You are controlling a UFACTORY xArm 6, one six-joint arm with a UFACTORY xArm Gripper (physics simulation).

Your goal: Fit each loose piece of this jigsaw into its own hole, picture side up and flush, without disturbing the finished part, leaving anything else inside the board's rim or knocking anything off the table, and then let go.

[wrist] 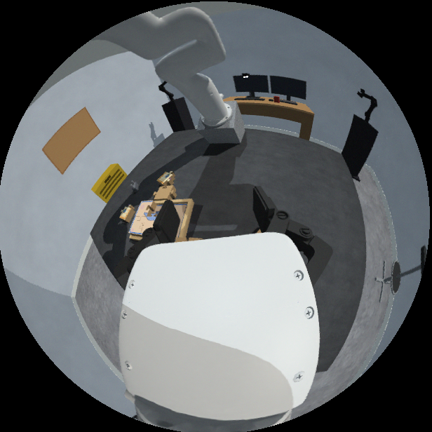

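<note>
The jigsaw board [188, 216] lies left of centre on the dark table, with its pale wooden rim and part of its blue and pink picture showing; the left finger hides some of it. A tan upright block [151, 208] stands over the picture; whether its piece is flush cannot be told. One loose piece with a picture face [166, 177] lies beyond the board, near a tan block [165, 193]. Another picture piece [127, 213] is at the board's left edge. My gripper [213, 203] is open and empty, high above the table and right of the board. Its housing hides the area below.
Bits of tan wood [195, 239] show near the left finger and by the right finger's base. The arm's grey base block [222, 134] stands at the table's far edge. Beyond are a desk [270, 106] with monitors, two black stands and a yellow sign [109, 182].
</note>
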